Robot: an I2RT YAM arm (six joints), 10 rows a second.
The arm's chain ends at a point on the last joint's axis. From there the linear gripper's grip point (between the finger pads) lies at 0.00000 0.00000 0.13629 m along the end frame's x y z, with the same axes.
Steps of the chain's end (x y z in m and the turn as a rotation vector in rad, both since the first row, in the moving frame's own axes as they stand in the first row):
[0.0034 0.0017 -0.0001 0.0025 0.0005 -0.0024]
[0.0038 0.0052 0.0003 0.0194 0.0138 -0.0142]
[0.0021 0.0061 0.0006 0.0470 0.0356 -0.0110]
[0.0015 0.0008 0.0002 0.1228 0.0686 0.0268]
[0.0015 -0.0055 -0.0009 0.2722 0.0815 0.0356]
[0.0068 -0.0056 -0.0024 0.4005 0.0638 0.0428]
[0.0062 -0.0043 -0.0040 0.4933 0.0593 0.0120]
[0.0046 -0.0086 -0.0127 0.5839 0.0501 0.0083]
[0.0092 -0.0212 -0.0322 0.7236 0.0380 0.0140]
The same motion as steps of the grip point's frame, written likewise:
[0.0035 0.0014 -0.0001 0.0025 0.0005 -0.0024]
[0.0057 0.0025 0.0003 0.0194 0.0138 -0.0142]
[0.0069 -0.0003 0.0004 0.0470 0.0356 -0.0110]
[0.0110 -0.0158 -0.0011 0.1228 0.0686 0.0268]
[0.0131 -0.0419 -0.0064 0.2722 0.0815 0.0356]
[0.0164 -0.0585 -0.0135 0.4005 0.0638 0.0428]
[0.0143 -0.0688 -0.0205 0.4933 0.0593 0.0120]
[0.0114 -0.0837 -0.0354 0.5839 0.0501 0.0083]
[0.0146 -0.1114 -0.0664 0.7236 0.0380 0.0140]

